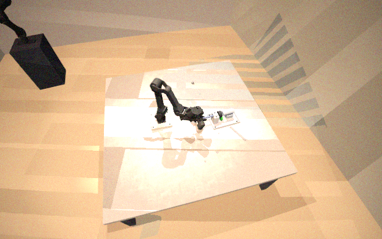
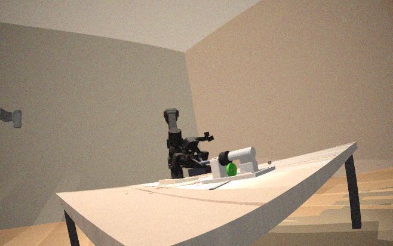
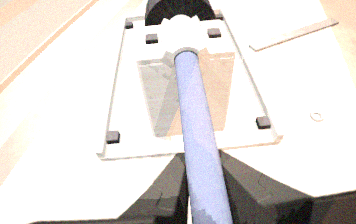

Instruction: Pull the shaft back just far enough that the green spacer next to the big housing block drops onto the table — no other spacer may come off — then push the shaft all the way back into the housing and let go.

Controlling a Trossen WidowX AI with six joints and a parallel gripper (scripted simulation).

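The pale blue-grey shaft is 40 mm ahead of my gripper tip and 20 mm above it. From my gripper tip the other things lie so: thin flat strip 200 mm ahead, 170 mm to the right, 60 mm below; then black spacer 100 mm ahead, 20 mm above; then green spacer 130 mm ahead, 30 mm below.
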